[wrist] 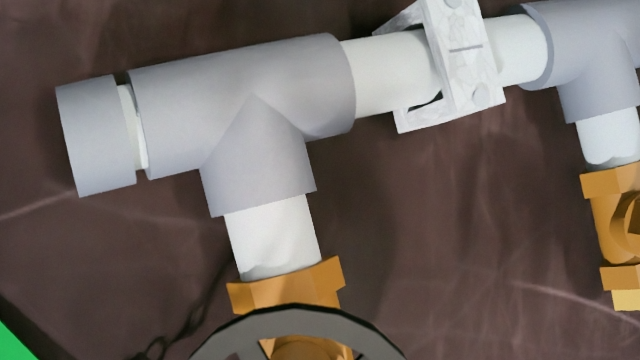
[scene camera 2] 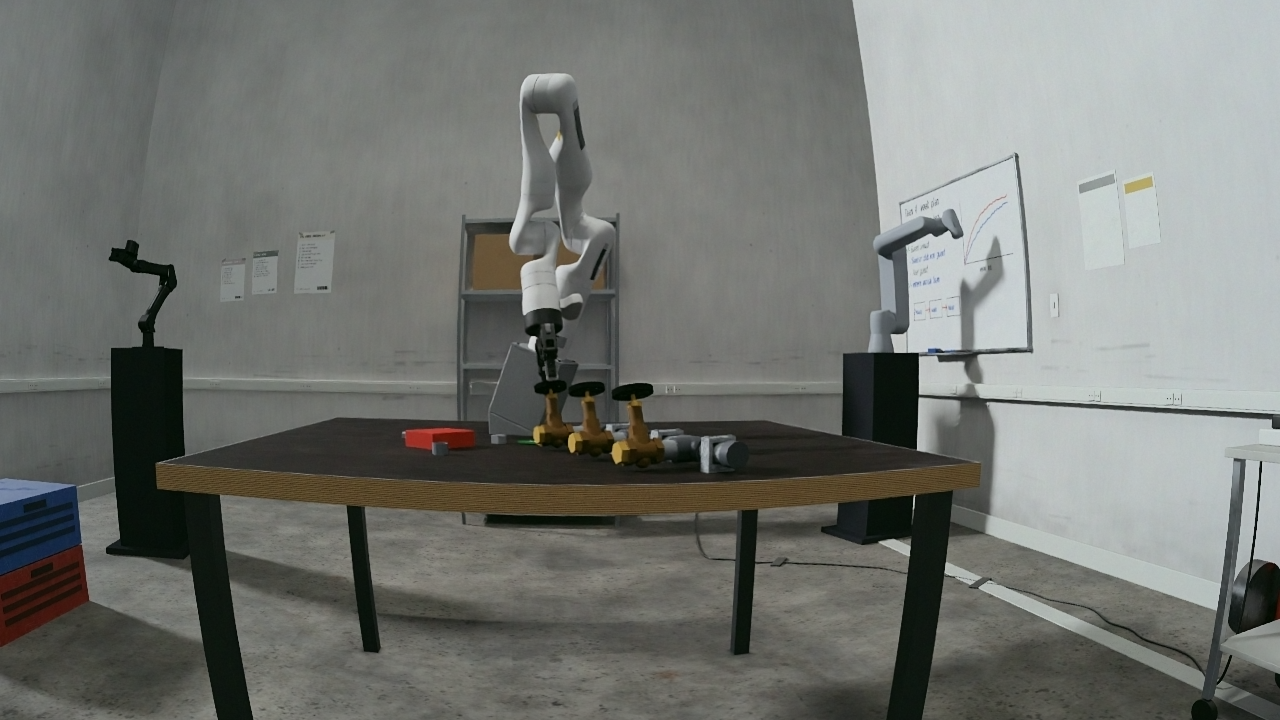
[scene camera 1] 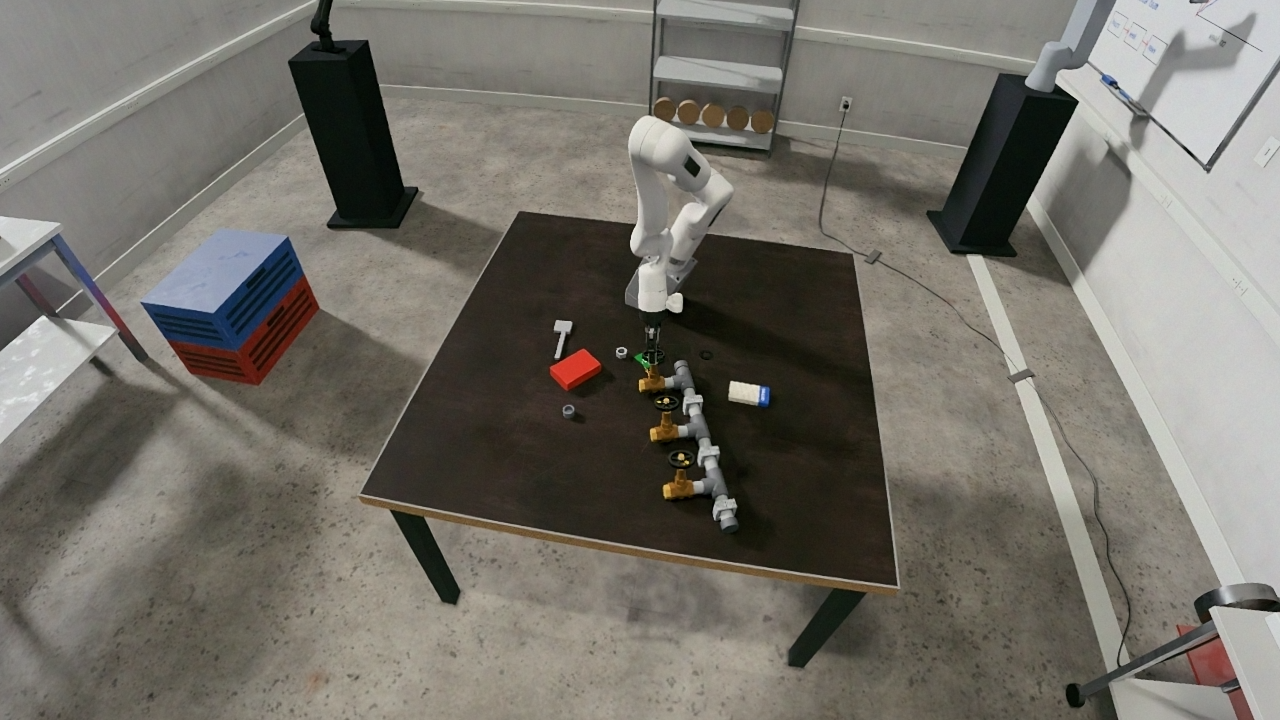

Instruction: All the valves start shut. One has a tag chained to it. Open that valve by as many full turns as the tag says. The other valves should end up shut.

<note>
In view: my gripper point(scene camera 2: 550, 387), a red block point(scene camera 1: 572, 371) and a white-and-blue box point(scene camera 1: 739, 392).
My gripper shows as well in scene camera 1 point(scene camera 1: 653, 356). The wrist view does not show the red block: it is out of frame. The wrist view does not show the white-and-blue box: it is out of frame.
</note>
